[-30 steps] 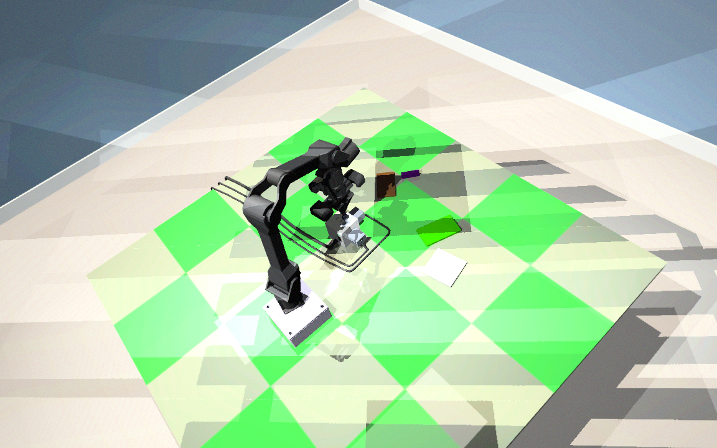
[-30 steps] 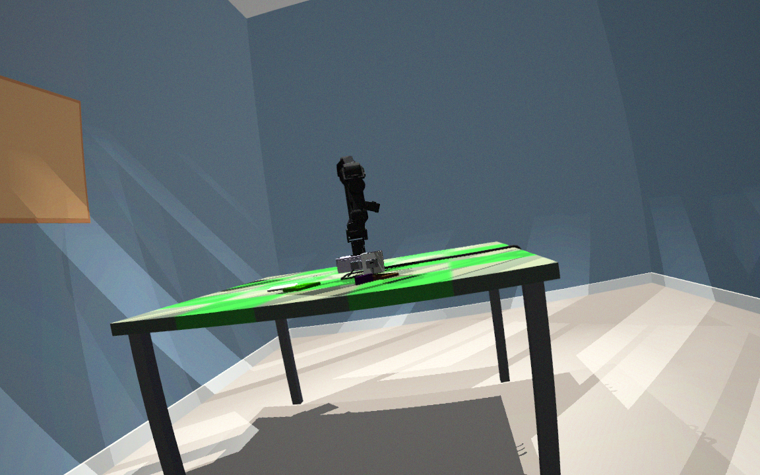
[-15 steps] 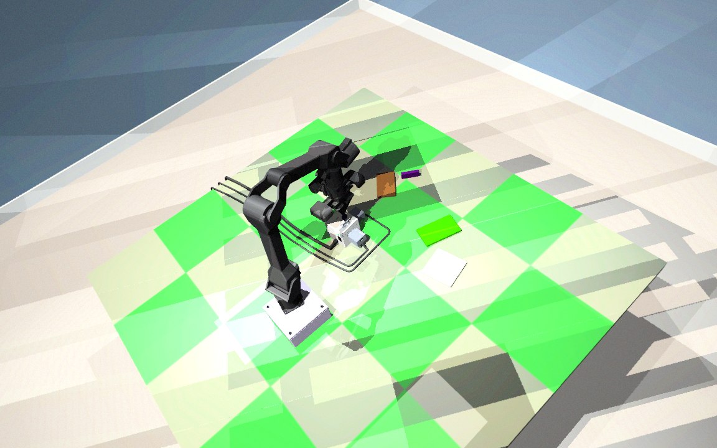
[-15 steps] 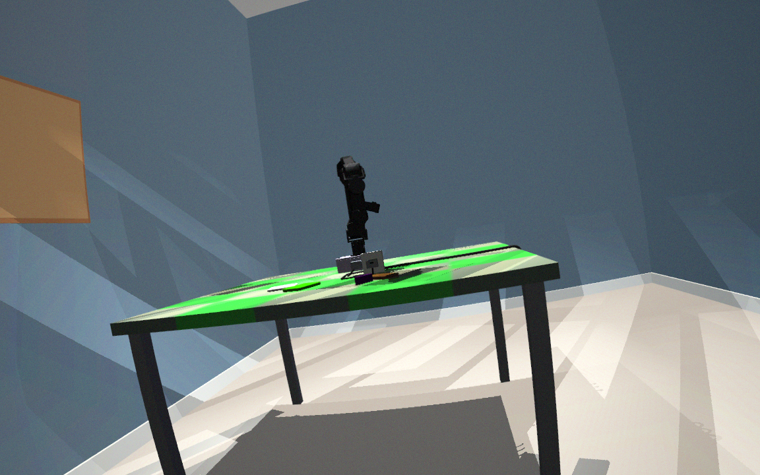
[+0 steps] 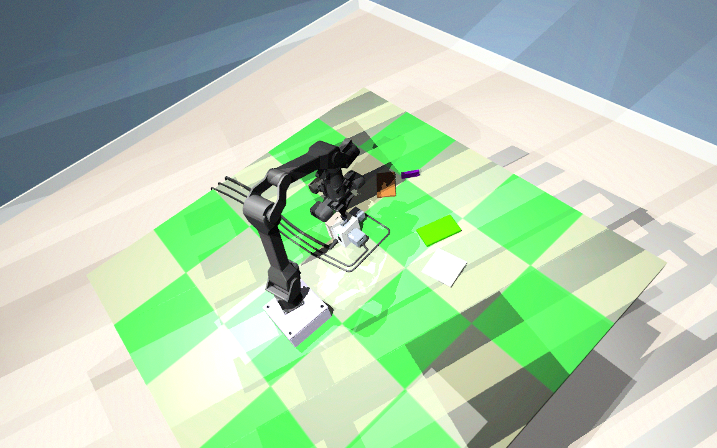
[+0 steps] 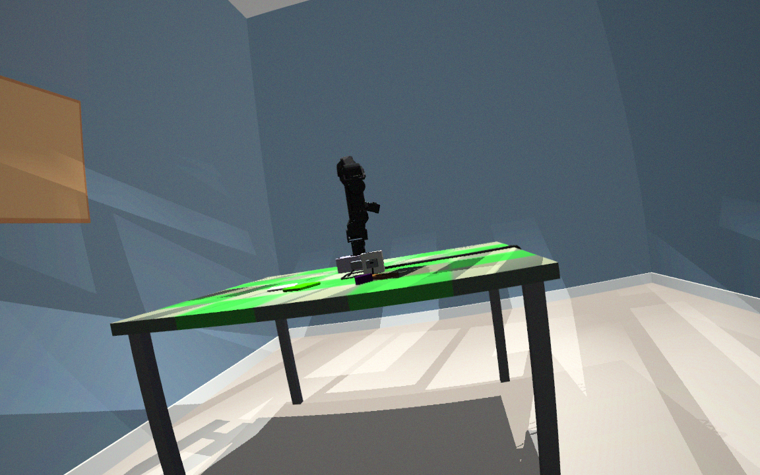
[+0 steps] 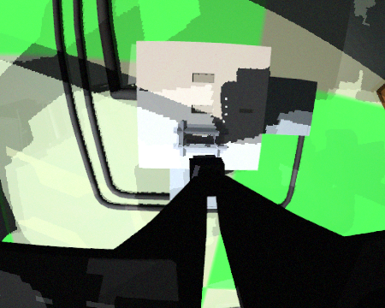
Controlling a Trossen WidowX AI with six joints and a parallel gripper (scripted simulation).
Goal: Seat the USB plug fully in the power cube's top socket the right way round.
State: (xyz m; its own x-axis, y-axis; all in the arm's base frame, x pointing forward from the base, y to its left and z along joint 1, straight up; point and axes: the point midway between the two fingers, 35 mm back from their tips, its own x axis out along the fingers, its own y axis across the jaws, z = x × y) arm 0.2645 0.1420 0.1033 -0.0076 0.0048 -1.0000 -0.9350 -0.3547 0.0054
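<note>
Now: gripper tip 2 cm above the dark USB plug. Round my gripper tip: green pad (25 cm ahead, 15 cm to the right, 13 cm below); then orange block (22 cm ahead, 13 cm below, 12 cm to the left); then metal socket frame (6 cm below).
</note>
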